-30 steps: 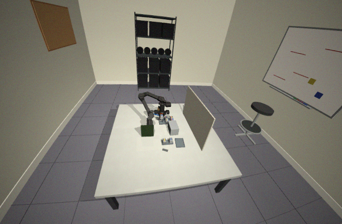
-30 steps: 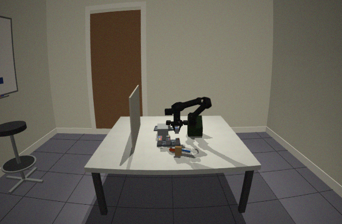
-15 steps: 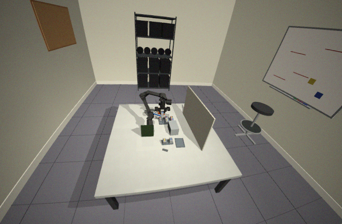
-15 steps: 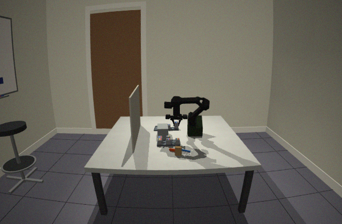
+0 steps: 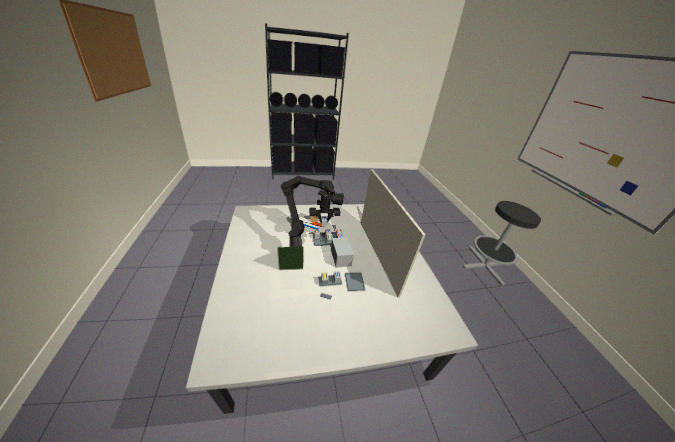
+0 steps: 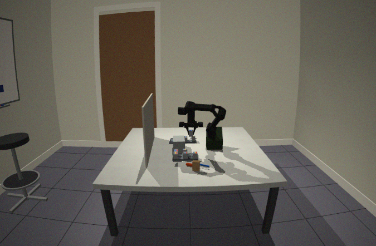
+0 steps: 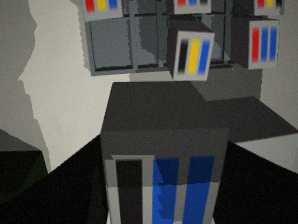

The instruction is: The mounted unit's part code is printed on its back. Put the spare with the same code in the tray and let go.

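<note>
My gripper tip is now 19 cm short of the flat grey tray, 32 cm to the left of it and 17 cm above it. Round my gripper tip: beige panel: 37 cm ahead, 7 cm to the right, 5 cm above; pen: 9 cm behind, 18 cm to the left, 17 cm below; grey mounted unit: 12 cm ahead, 11 cm to the right, 13 cm below.
</note>
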